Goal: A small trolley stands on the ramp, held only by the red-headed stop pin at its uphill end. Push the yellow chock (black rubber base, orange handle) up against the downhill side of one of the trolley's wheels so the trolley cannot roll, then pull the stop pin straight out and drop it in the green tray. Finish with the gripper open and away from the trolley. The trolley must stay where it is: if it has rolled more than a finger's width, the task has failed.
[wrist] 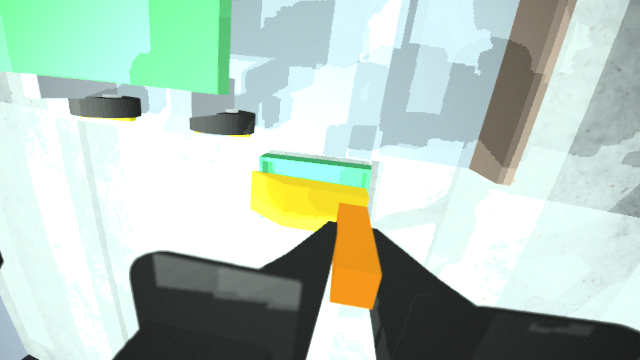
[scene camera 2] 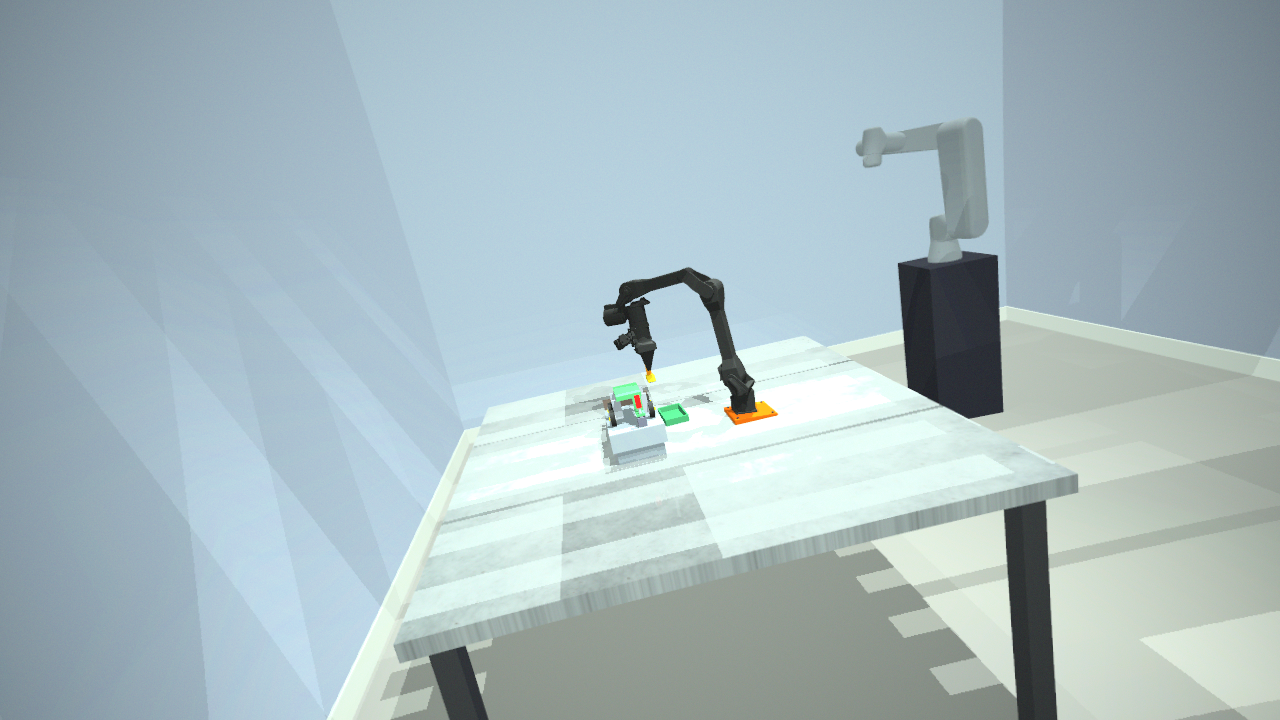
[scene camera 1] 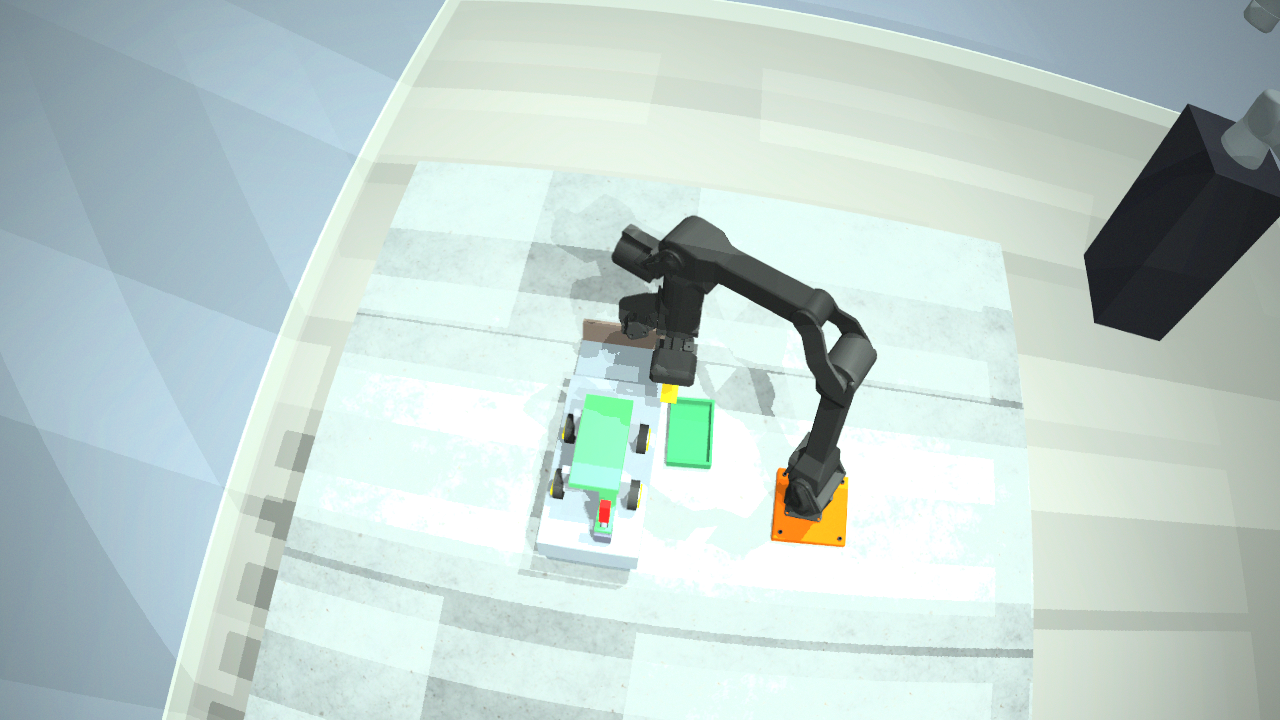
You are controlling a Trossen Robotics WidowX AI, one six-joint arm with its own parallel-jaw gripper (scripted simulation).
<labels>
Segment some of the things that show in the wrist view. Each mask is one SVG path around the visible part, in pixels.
My gripper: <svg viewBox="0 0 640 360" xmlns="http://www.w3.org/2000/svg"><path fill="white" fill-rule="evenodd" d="M0 251L1 269L4 264L4 259L2 252ZM372 228L382 275L373 308L369 309L376 360L640 360L640 330L638 329L636 330L633 327L615 322L474 304L470 299L456 291L455 288L450 287L442 279L432 274L430 270L413 259L410 254L389 237L386 237L380 230ZM337 222L328 221L294 248L260 268L171 250L152 250L141 254L133 260L129 267L129 283L138 330L111 359L307 360L331 271L338 233Z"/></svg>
A yellow chock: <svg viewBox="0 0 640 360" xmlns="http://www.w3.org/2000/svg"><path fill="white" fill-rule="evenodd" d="M251 170L249 209L281 227L315 232L328 221L337 222L338 233L332 261L329 302L356 308L372 309L382 275L367 208L369 202L367 189Z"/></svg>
A trolley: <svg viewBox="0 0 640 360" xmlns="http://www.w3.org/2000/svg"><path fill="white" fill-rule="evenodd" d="M0 0L0 71L18 72L21 74L20 77L26 98L68 98L68 106L72 116L133 122L137 118L142 117L141 99L119 95L117 92L117 82L156 88L170 88L170 114L189 117L190 129L195 131L195 133L250 138L251 134L254 133L256 114L234 108L236 79L230 78L232 0Z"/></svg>
</labels>
